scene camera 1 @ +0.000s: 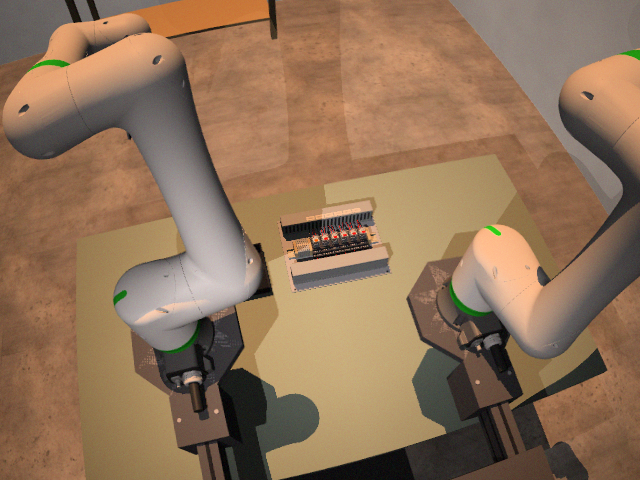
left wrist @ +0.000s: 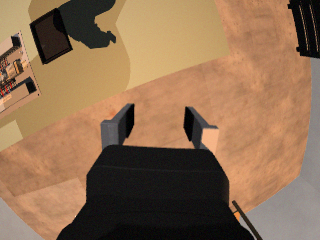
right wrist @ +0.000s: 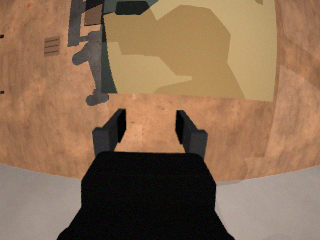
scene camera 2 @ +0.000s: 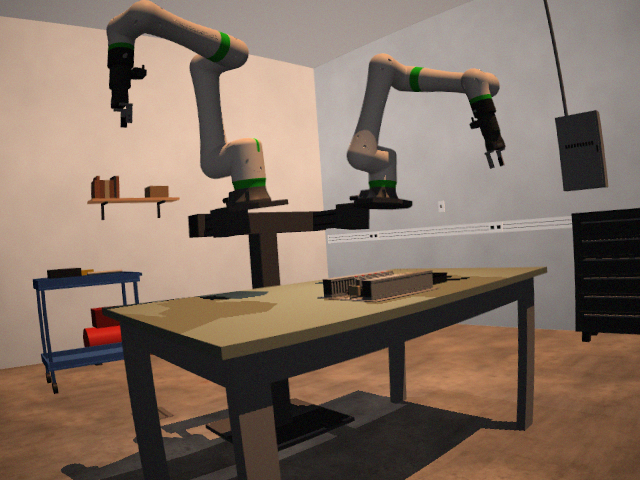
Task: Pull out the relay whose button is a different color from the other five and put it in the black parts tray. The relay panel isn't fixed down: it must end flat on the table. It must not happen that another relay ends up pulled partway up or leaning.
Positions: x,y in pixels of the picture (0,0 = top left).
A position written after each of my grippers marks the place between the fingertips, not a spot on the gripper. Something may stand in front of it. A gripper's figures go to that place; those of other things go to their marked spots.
Scene:
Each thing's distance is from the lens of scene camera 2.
my left gripper (scene camera 2: 497,166): 187 cm
my right gripper (scene camera 2: 126,125): 160 cm
relay panel (scene camera 2: 379,289): 140 cm

